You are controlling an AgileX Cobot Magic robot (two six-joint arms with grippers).
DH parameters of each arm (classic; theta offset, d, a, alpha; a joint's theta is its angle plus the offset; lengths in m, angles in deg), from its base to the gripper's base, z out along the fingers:
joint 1: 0 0.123 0 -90
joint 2: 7.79 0 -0.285 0
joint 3: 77.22 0 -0.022 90
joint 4: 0 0.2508 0 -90
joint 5: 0 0 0.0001 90
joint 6: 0 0.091 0 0
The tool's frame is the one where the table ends.
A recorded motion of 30 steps. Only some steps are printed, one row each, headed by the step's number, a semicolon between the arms.
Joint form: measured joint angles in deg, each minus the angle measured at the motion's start. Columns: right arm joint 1, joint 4, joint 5, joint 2, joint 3, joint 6; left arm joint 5, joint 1, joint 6, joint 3, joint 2, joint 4.
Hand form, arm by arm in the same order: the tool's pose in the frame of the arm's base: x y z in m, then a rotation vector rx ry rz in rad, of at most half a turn. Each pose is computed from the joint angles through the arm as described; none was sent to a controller.
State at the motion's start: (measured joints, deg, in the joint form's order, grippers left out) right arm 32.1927 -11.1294 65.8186 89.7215 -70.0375 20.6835; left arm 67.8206 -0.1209 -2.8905 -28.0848 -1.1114 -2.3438
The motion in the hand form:
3: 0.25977 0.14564 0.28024 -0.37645 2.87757 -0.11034; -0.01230 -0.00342 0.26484 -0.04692 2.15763 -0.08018
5: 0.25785 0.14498 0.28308 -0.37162 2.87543 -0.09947; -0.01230 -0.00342 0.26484 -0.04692 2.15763 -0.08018
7: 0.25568 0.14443 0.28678 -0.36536 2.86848 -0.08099; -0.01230 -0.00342 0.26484 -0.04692 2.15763 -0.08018
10: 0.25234 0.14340 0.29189 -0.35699 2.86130 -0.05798; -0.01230 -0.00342 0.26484 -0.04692 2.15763 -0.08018
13: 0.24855 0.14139 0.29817 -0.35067 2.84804 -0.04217; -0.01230 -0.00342 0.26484 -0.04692 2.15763 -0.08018
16: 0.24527 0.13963 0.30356 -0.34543 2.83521 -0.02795; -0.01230 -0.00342 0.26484 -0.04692 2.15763 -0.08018
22: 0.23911 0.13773 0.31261 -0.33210 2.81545 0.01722; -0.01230 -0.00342 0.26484 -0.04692 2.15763 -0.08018
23: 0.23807 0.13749 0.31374 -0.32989 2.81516 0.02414; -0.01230 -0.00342 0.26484 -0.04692 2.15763 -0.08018
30: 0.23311 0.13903 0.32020 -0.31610 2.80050 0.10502; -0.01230 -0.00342 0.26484 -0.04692 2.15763 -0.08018
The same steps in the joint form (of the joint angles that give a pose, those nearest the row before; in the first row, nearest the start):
3: 0.00 0.64 0.26 -1.06 0.00 0.00; 0.00 0.00 0.00 0.00 0.00 0.00
5: 0.00 0.99 0.49 -1.63 0.00 0.00; 0.00 0.00 0.00 0.00 0.00 0.00
7: 0.00 1.46 0.49 -2.38 0.00 0.00; 0.00 0.00 0.00 0.00 0.00 0.00
10: 0.00 2.11 0.69 -3.42 0.00 0.00; 0.00 0.00 0.00 0.00 0.00 0.00
13: 0.00 2.35 0.97 -4.70 0.00 0.00; 0.00 0.00 0.00 0.00 0.00 0.00
16: 0.00 2.54 1.13 -5.81 0.00 0.00; 0.00 0.00 0.00 0.00 0.00 0.00
22: 0.00 3.70 1.15 -7.72 0.00 0.00; 0.00 0.00 0.00 0.00 0.00 0.00
23: 0.00 3.95 1.26 -7.98 0.00 0.00; 0.00 0.00 0.00 0.00 0.00 0.00
30: 0.00 6.63 0.43 -9.33 0.00 -0.22; 0.00 0.00 0.00 0.00 0.00 0.00

